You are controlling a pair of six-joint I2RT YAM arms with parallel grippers.
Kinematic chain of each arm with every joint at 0, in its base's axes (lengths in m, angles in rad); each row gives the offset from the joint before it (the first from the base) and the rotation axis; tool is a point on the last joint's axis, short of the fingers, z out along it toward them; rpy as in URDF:
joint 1: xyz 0 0 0.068 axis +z
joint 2: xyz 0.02 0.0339 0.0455 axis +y
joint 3: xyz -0.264 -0.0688 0 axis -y
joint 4: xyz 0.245 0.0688 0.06 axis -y
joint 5: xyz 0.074 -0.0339 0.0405 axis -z
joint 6: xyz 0.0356 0 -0.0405 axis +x
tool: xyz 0 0 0 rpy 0 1.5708 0
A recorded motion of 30 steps. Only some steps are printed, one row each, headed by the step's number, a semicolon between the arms.
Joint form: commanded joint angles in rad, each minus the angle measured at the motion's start. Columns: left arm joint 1, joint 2, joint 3, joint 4, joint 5, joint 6; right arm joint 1, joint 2, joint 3, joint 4, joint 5, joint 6.
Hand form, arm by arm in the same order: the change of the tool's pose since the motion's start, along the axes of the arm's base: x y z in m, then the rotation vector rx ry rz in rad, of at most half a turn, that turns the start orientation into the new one. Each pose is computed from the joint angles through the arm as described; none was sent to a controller.
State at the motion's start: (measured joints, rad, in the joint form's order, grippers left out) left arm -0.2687 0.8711 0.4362 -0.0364 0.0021 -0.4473; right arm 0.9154 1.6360 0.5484 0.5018 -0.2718 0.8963
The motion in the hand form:
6: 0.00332 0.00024 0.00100 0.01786 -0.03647 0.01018; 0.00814 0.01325 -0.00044 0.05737 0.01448 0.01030
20: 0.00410 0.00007 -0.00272 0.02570 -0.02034 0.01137; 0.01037 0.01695 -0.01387 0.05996 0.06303 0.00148
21: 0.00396 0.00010 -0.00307 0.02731 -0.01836 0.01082; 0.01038 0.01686 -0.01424 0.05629 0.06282 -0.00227
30: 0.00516 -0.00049 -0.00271 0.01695 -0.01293 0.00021; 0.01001 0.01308 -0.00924 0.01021 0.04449 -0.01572
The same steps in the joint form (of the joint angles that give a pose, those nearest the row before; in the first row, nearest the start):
6: 0.0022 0.0124 -0.0042 0.0472 -0.0190 0.0206; 0.0017 0.0640 0.0443 0.0668 -0.0320 0.0362
20: 0.0019 0.0247 -0.0083 0.0460 -0.0220 0.0227; 0.0017 0.1291 0.0502 0.1103 -0.0466 0.0762
21: 0.0018 0.0247 -0.0088 0.0442 -0.0221 0.0238; 0.0020 0.1296 0.0504 0.1077 -0.0420 0.0763
30: 0.0034 0.0324 -0.0037 0.0441 -0.0060 0.0191; -0.0011 0.0916 0.0549 0.0298 -0.0109 0.0443

